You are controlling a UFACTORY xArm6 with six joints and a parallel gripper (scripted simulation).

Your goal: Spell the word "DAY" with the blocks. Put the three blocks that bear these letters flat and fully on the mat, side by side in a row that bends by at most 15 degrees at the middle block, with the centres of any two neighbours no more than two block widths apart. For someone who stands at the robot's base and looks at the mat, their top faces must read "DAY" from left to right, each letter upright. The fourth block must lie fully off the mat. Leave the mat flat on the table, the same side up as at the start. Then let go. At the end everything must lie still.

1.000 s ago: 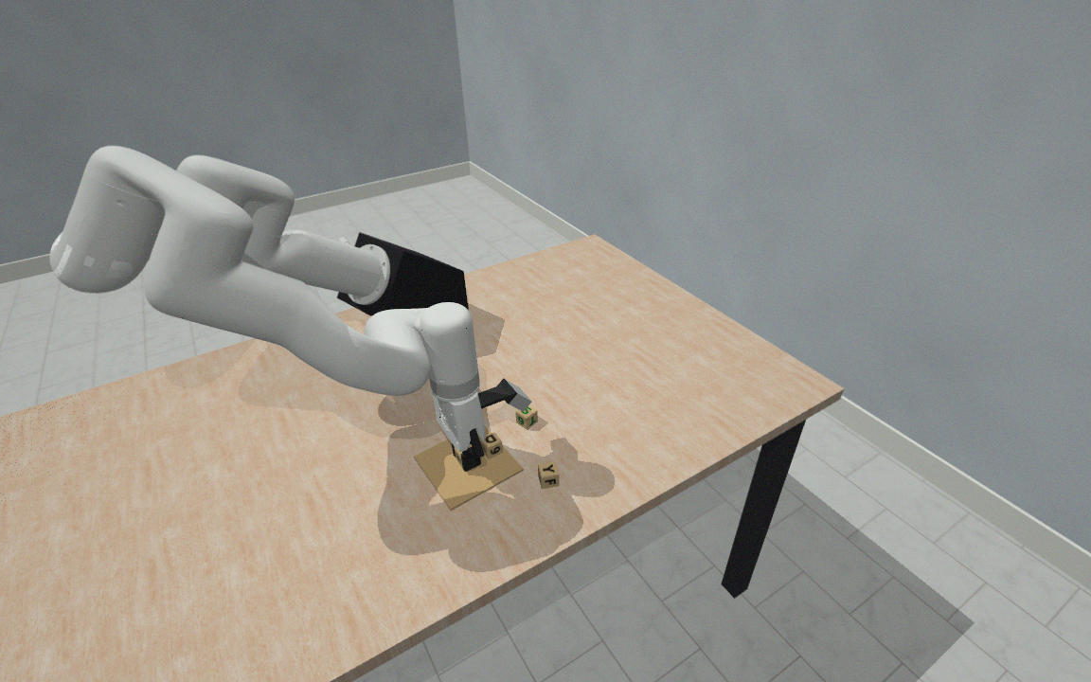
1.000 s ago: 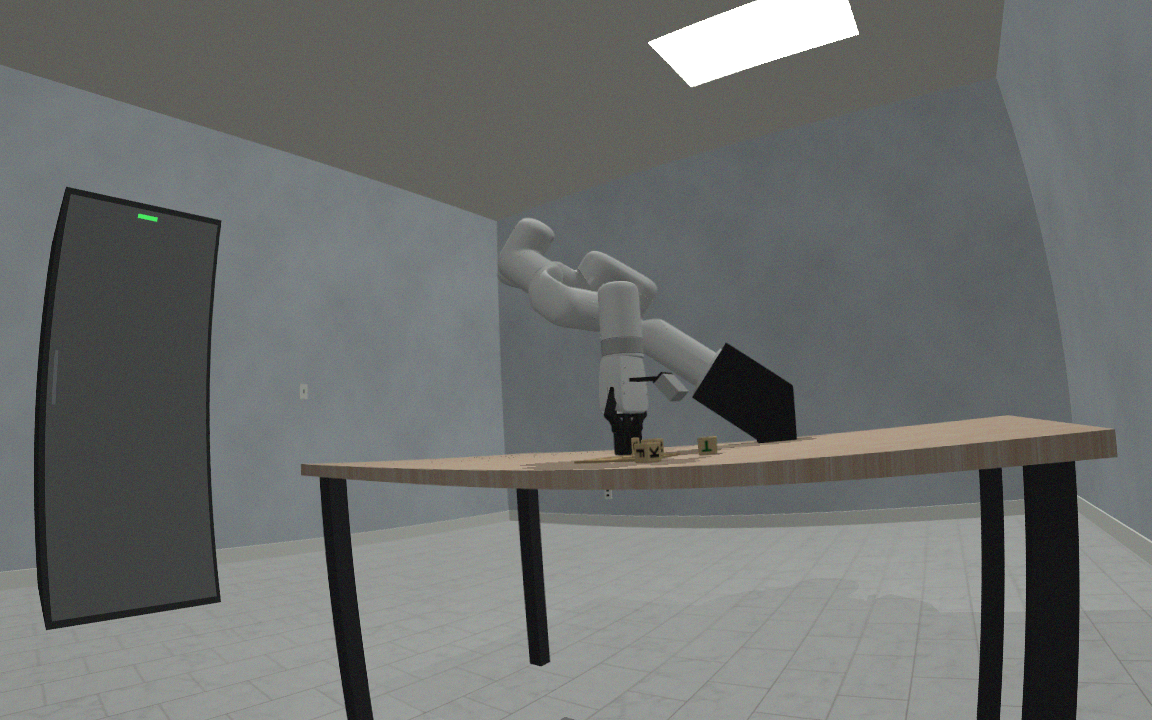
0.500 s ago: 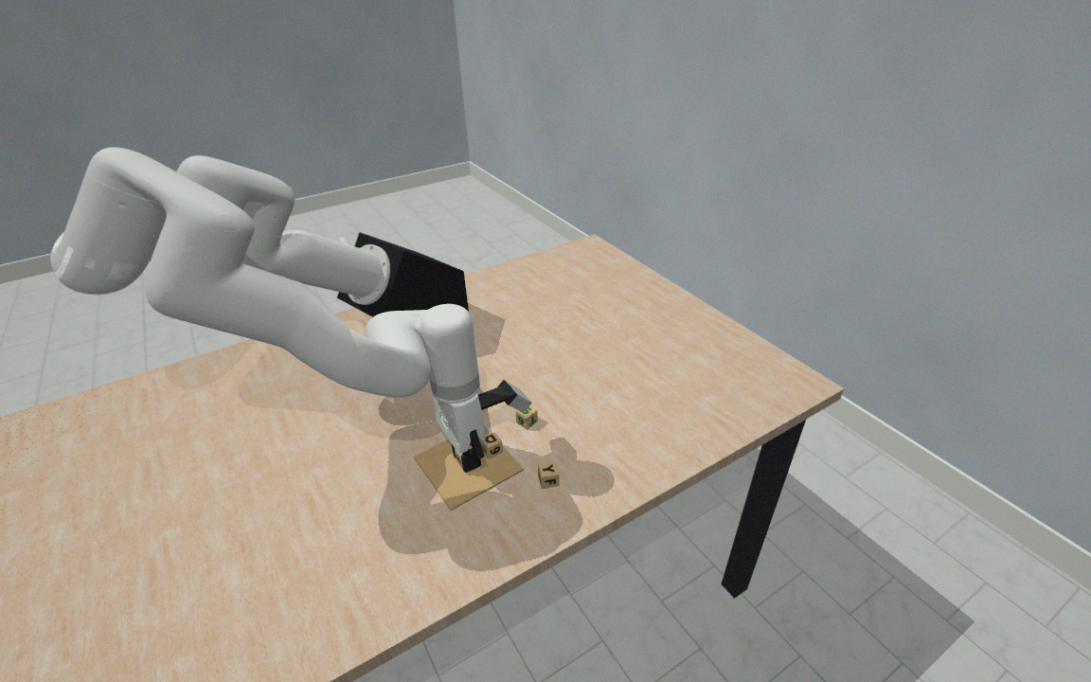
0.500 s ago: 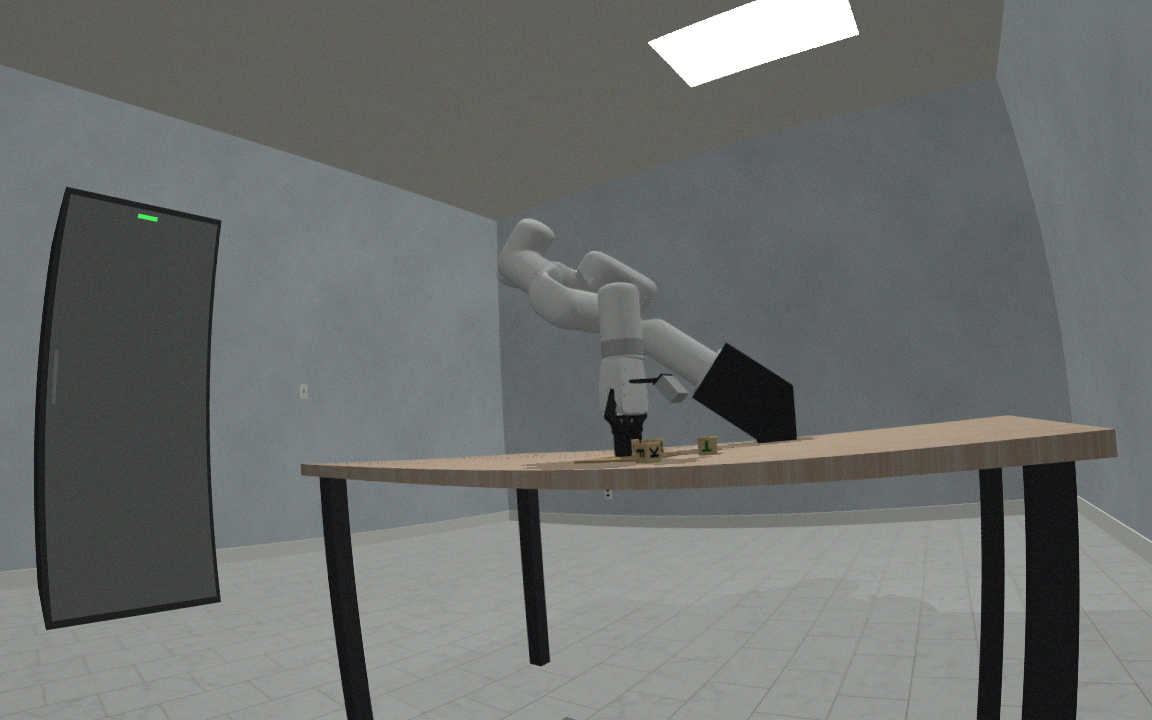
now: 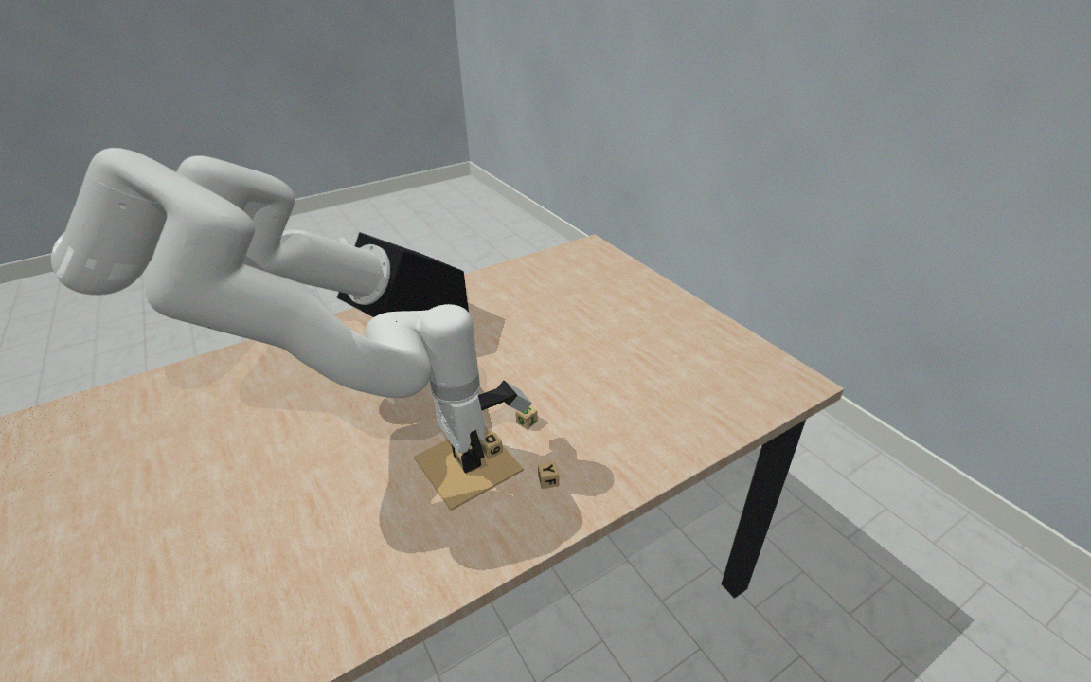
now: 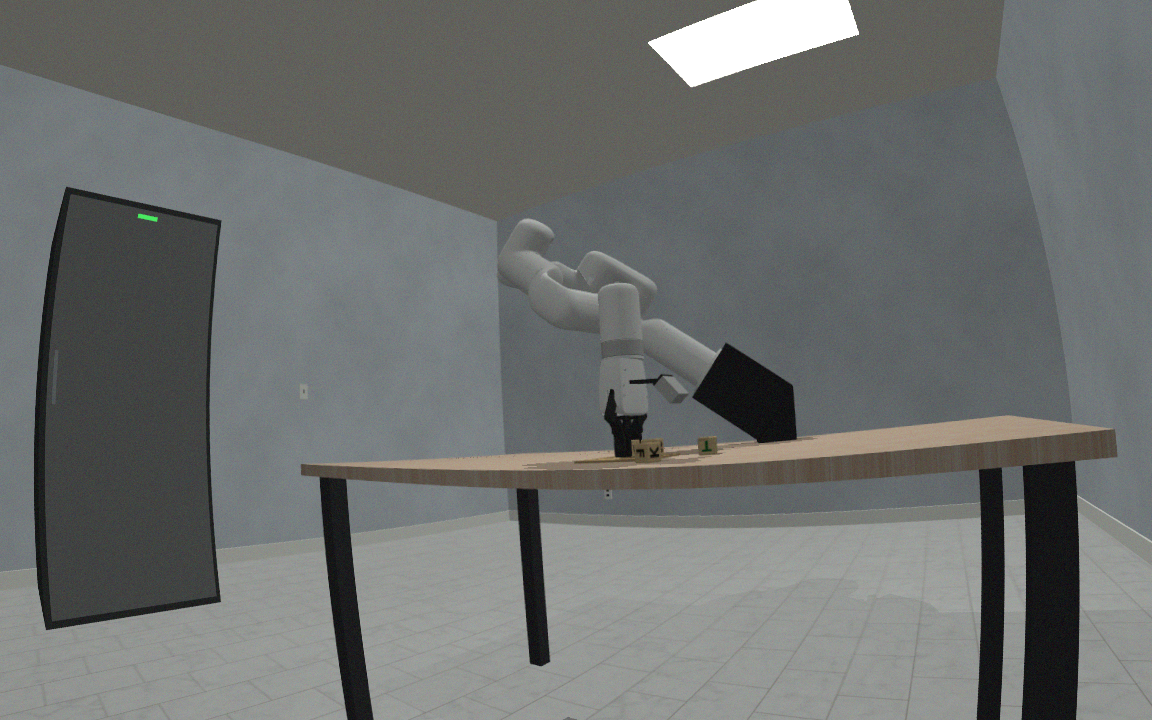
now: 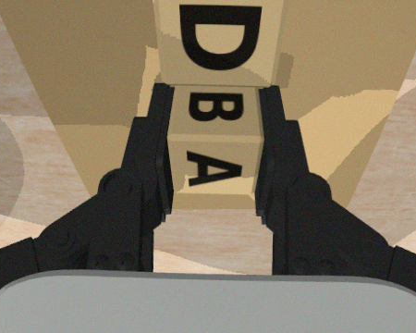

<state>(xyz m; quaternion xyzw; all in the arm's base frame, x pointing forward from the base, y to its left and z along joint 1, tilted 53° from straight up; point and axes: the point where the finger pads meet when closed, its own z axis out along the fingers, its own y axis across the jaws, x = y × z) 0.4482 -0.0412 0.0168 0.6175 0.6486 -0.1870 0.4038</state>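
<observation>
My hand is 20 mm above the mat. The rest, counted from my hand: D block (50 mm to the left, 10 mm below).
</observation>
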